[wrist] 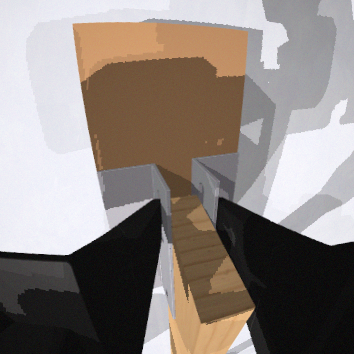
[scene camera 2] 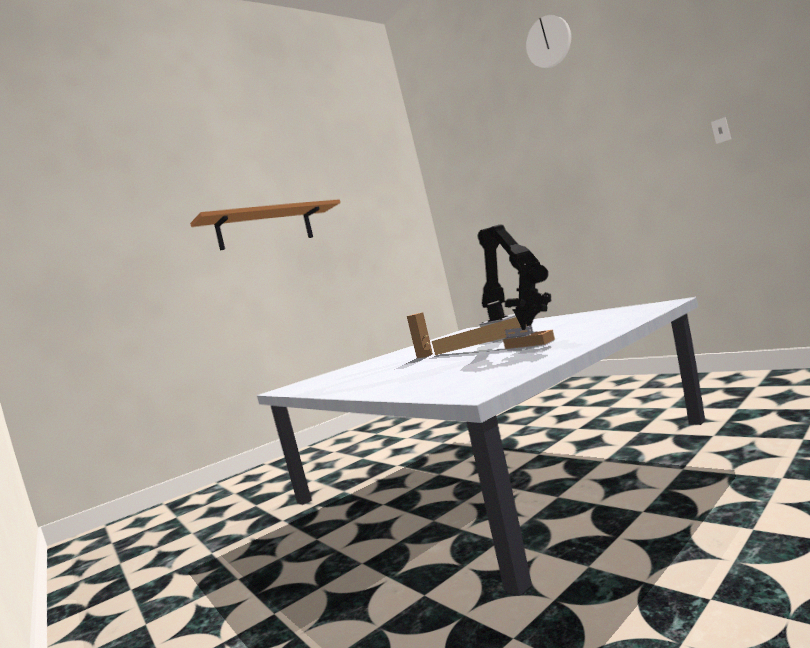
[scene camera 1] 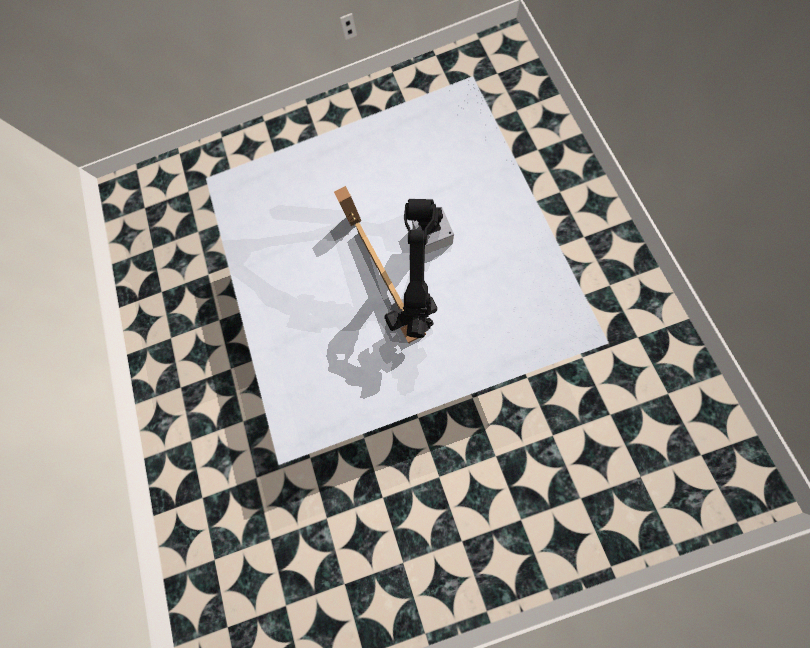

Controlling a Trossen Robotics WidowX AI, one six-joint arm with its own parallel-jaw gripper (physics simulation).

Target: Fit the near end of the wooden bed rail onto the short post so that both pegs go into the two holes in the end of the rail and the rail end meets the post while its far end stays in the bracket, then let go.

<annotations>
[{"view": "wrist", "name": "gripper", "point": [187, 206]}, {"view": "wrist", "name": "wooden bed rail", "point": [211, 302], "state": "touched by the gripper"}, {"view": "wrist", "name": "metal bracket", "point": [123, 190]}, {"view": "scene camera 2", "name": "gripper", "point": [526, 330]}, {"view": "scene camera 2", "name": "wooden bed rail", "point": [495, 331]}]
</annotations>
